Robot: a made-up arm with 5 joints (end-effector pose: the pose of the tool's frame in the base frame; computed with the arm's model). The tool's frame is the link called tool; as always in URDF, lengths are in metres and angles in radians.
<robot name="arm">
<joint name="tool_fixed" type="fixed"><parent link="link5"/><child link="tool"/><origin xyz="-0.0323 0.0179 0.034" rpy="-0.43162 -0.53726 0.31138"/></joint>
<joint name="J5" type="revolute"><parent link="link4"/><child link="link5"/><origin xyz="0.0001 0.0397 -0.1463"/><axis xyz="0.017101 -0.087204 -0.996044"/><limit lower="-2.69" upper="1.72" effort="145" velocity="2.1"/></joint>
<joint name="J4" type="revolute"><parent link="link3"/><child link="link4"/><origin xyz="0.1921 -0.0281 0.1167"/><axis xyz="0.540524 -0.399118 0.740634"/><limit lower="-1.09" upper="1.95" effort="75" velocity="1.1"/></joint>
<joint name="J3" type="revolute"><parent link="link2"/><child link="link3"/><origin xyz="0.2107 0.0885 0.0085"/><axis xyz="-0.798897 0.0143 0.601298"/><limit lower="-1.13" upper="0.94" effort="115" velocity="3.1"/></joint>
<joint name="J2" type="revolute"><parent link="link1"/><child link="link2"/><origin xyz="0.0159 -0.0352 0.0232"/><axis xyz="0 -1 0"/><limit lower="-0.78" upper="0.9" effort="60" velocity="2.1"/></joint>
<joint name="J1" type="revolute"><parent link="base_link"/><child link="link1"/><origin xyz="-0.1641 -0.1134 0.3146"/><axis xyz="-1 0 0"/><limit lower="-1.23" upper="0.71" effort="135" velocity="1.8"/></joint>
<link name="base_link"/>
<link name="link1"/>
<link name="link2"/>
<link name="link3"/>
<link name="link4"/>
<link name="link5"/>
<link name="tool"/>
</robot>
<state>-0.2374 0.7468 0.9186 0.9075 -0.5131</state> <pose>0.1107 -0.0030 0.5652 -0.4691 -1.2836 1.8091</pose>
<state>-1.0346 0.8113 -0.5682 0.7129 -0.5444</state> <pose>0.0876 -0.3692 0.4940 0.7553 -2.2789 -0.4307</pose>
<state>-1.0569 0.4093 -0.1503 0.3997 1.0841</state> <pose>0.2006 -0.2498 0.5111 0.9123 -0.3568 -1.2178</pose>
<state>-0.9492 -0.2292 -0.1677 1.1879 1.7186</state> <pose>0.2380 -0.0640 0.4275 1.1560 0.3328 -0.9732</pose>
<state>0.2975 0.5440 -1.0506 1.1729 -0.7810</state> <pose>0.1482 -0.0746 0.5385 0.3271 -2.3942 0.9372</pose>
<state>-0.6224 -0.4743 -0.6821 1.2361 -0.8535</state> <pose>0.2019 -0.0384 0.2297 1.1520 -1.7407 0.2115</pose>
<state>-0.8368 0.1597 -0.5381 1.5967 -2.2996</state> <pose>0.2342 -0.2247 0.4514 0.6630 2.3332 -1.0872</pose>
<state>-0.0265 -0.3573 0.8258 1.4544 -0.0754</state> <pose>0.1247 0.0631 0.2239 0.8767 -0.5146 1.4984</pose>
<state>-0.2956 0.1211 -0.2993 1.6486 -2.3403</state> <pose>0.2375 -0.0929 0.4917 0.2869 1.6511 -1.6649</pose>
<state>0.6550 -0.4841 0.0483 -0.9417 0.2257</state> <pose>0.1719 -0.1569 0.1676 -1.8256 0.3141 -0.3194</pose>
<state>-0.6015 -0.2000 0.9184 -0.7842 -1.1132</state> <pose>0.1855 -0.0031 0.3508 -0.3667 -0.1192 1.4242</pose>
